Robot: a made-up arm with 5 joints.
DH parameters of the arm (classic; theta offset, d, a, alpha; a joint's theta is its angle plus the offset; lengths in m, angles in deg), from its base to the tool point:
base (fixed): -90 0.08 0 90
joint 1: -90 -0.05 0.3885 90
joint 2: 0 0.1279 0.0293 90
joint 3: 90 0.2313 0.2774 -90
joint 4: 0 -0.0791 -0.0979 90
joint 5: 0 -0.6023 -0.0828 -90
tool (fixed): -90 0.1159 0 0
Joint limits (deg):
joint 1: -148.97..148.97
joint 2: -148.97..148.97
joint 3: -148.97..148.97
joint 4: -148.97..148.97
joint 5: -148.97..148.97
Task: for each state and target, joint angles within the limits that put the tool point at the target. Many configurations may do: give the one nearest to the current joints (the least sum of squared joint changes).
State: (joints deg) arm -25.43 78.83 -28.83 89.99 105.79
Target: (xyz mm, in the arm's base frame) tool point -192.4 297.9 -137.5
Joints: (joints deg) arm -75.21 79.17 -1.48 44.08 118.36
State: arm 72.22 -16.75 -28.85 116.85 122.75
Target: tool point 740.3 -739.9 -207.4
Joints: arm 70.13 15.13 -22.95 136.01 120.95
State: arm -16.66 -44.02 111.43 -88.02 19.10
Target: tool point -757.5 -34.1 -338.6
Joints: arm -10.06 -90.10 106.10 -87.40 23.85
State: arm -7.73 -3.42 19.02 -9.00 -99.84
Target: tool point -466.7 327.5 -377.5
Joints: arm 15.57 -49.22 55.60 -23.72 -94.33
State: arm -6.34 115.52 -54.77 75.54 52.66
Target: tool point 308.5 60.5 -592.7
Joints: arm -10.67 97.59 -69.09 69.70 48.78
